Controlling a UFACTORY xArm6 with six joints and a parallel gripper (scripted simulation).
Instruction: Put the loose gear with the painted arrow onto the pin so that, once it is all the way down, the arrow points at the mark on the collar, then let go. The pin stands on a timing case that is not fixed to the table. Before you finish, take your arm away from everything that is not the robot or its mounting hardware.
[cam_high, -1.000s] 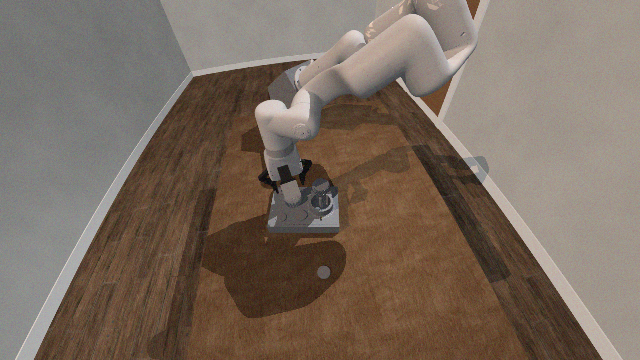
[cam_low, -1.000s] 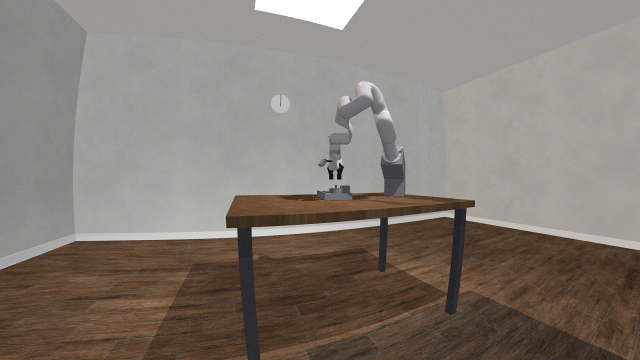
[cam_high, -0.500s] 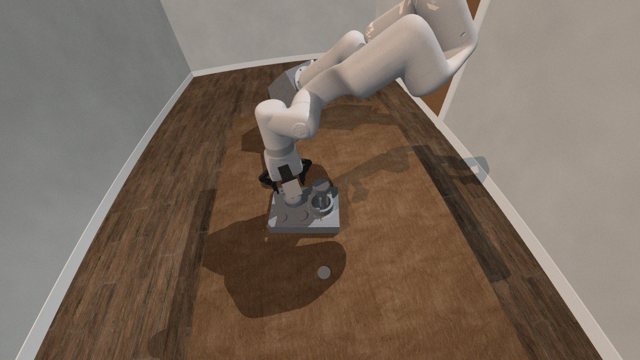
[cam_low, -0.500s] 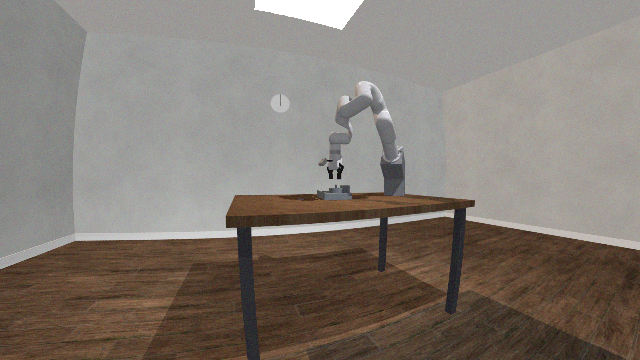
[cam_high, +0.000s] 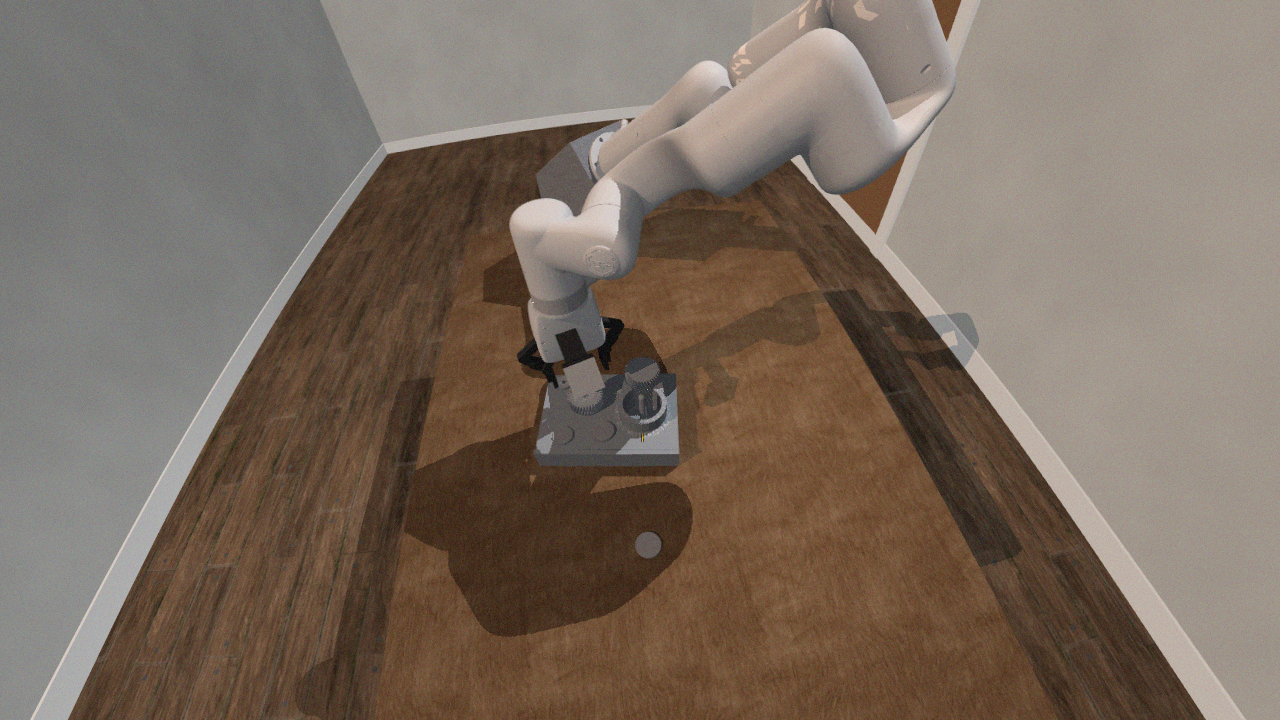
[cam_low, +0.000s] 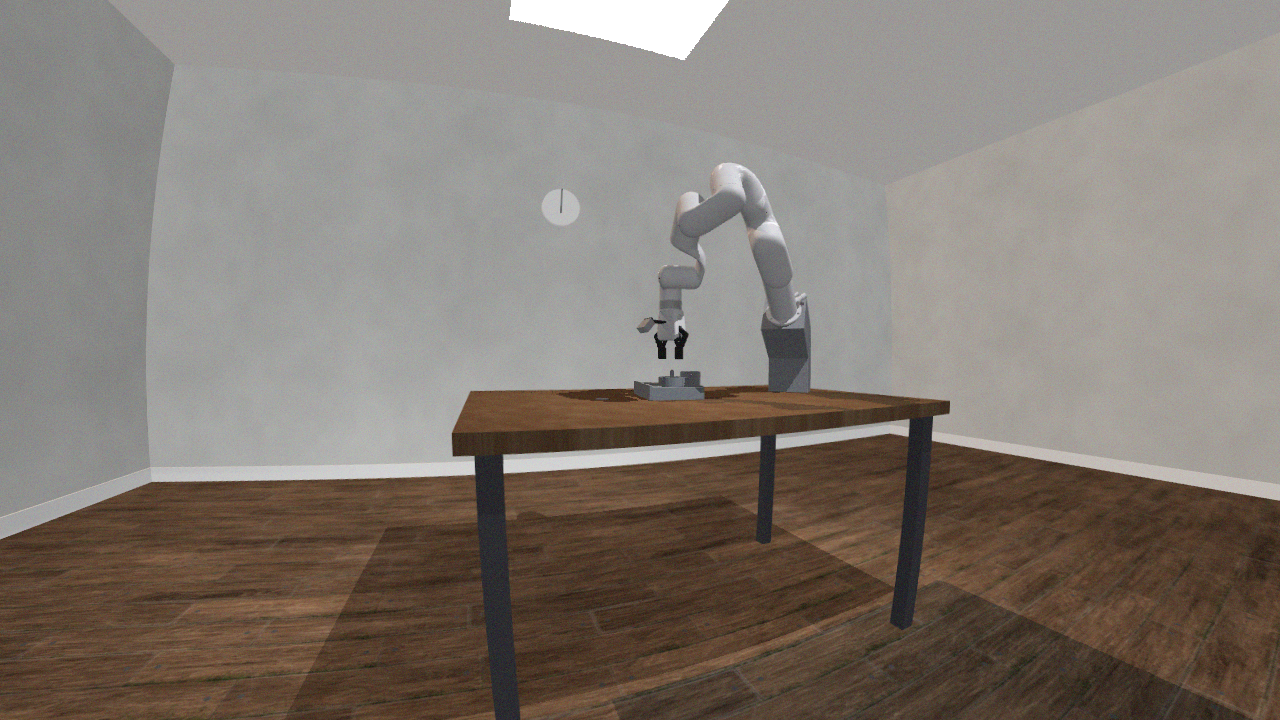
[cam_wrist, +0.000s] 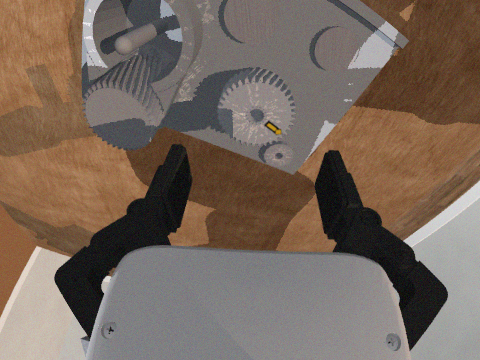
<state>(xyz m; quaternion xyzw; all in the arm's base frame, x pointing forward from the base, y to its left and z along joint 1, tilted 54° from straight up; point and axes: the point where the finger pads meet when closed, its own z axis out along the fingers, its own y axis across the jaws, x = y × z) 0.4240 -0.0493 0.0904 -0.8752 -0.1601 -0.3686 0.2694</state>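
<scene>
Right now my hand is 80 mm above the grey gear.
</scene>
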